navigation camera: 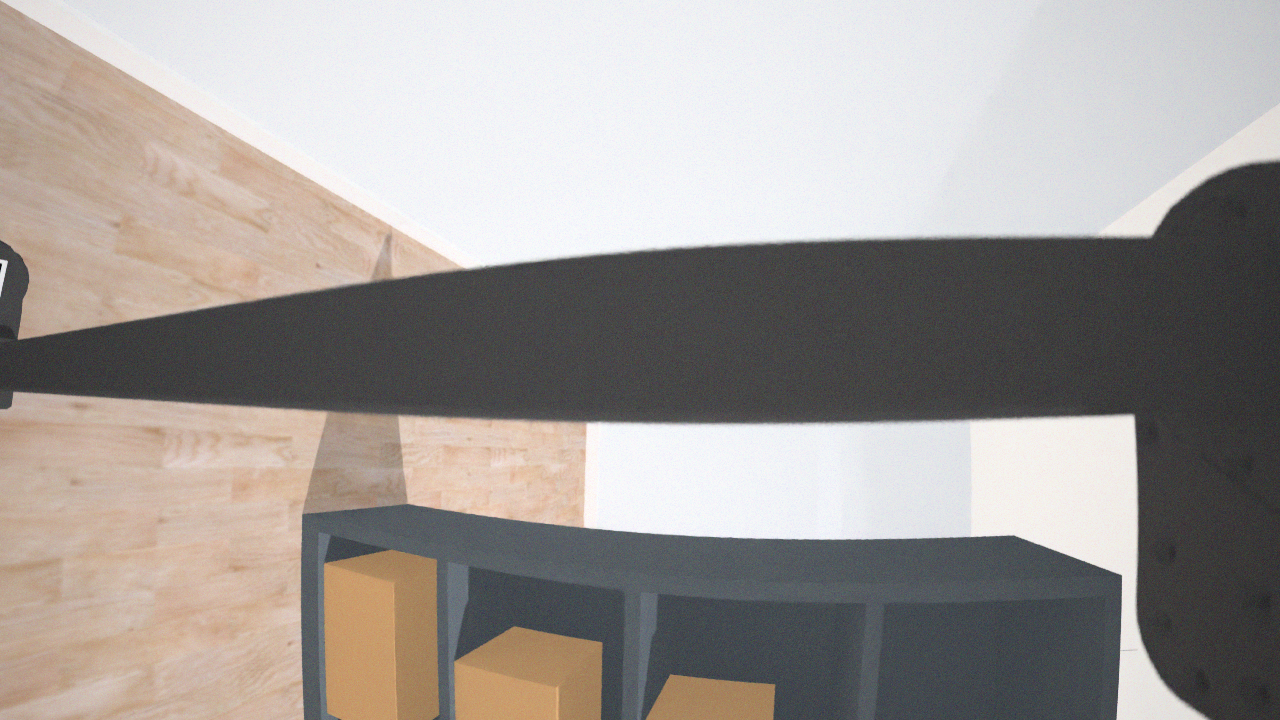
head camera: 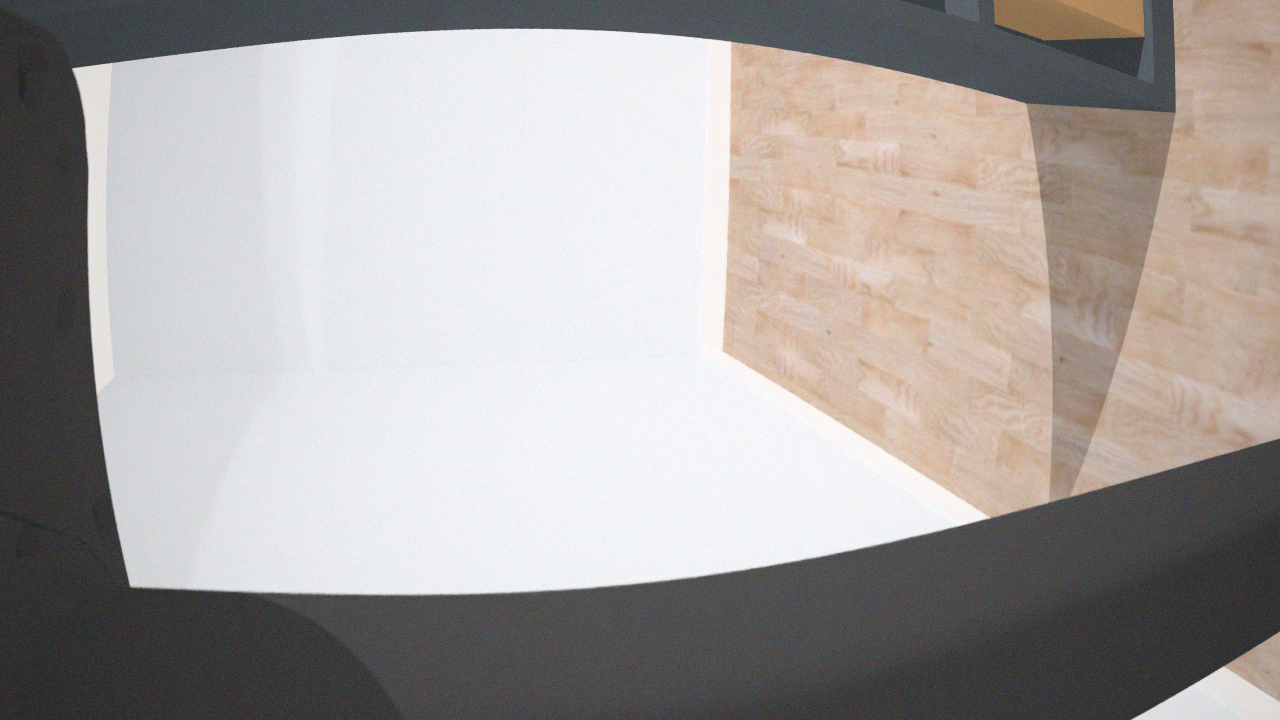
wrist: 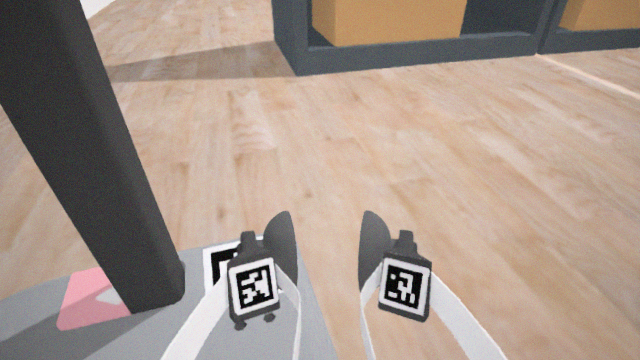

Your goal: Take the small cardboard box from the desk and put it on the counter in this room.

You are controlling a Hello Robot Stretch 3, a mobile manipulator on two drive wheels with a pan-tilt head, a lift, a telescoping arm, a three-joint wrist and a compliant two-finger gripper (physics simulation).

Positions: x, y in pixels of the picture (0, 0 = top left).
Labels:
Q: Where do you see a white wall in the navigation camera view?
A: At 515, 138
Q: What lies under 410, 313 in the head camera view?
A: A white wall.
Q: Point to the gripper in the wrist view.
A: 326, 238

